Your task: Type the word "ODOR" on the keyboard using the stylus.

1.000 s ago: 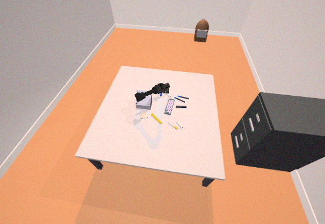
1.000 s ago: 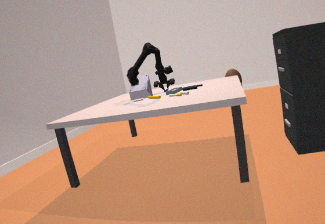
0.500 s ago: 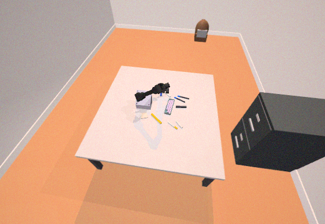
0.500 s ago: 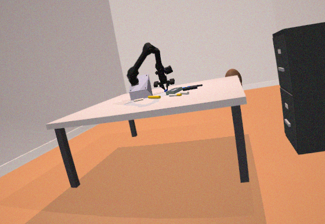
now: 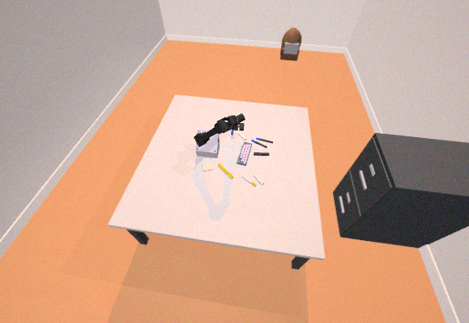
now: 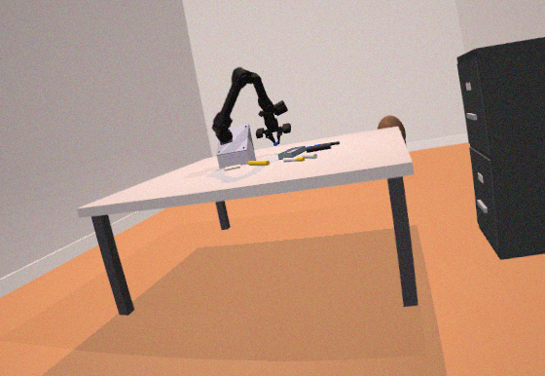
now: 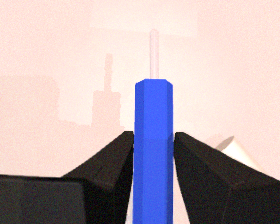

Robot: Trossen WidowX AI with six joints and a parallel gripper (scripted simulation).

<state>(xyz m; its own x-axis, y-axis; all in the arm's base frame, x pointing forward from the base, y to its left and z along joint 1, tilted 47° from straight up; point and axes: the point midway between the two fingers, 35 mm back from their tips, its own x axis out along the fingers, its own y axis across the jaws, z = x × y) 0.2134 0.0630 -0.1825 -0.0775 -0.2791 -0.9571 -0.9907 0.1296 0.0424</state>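
Now: gripper tip 23 cm short of the black marker, 23 cm to the left of it and 4 cm above it. Also, from my gripper tip: notepad 18 cm behind, 34 cm to the right, 5 cm below; blue stylus 1 cm to the left; yellow pencil 4 cm behind, 38 cm to the right, 4 cm below.
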